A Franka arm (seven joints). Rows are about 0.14 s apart.
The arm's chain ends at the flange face. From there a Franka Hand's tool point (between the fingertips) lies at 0.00 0.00 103.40 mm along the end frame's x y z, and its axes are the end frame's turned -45 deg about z.
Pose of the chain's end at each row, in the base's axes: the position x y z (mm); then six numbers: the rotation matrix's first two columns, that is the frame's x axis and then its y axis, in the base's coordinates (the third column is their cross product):
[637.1 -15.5 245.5 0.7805 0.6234 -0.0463 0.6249 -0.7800 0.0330]
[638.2 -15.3 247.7 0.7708 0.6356 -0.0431 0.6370 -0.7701 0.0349]
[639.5 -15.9 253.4 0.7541 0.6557 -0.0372 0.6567 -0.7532 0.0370]
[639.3 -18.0 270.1 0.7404 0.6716 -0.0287 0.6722 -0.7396 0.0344]
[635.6 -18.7 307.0 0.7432 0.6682 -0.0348 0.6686 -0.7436 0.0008]
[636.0 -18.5 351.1 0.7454 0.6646 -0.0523 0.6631 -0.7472 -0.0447]
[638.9 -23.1 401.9 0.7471 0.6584 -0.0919 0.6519 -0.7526 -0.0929]
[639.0 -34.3 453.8 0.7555 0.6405 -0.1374 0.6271 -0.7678 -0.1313]
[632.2 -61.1 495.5 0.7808 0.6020 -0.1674 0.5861 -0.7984 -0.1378]
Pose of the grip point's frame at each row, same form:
[635.5 -21.2 142.3 0.1100 0.9924 -0.0561 0.9938 -0.1107 -0.0094]
[637.1 -20.9 144.5 0.0946 0.9940 -0.0552 0.9955 -0.0951 -0.0058]
[639.1 -21.3 150.1 0.0689 0.9962 -0.0525 0.9976 -0.0689 -0.0001]
[639.5 -22.6 166.8 0.0482 0.9979 -0.0446 0.9989 -0.0481 0.0040]
[633.0 -21.2 203.7 0.0528 0.9983 -0.0252 0.9983 -0.0533 -0.0240]
[628.9 -18.6 247.9 0.0582 0.9983 -0.0054 0.9960 -0.0584 -0.0686]
[625.4 -22.1 299.4 0.0673 0.9977 0.0007 0.9892 -0.0666 -0.1307]
[619.4 -33.0 352.3 0.0908 0.9958 -0.0043 0.9776 -0.0900 -0.1900]
[609.8 -60.1 394.6 0.1377 0.9902 -0.0209 0.9665 -0.1389 -0.2158]

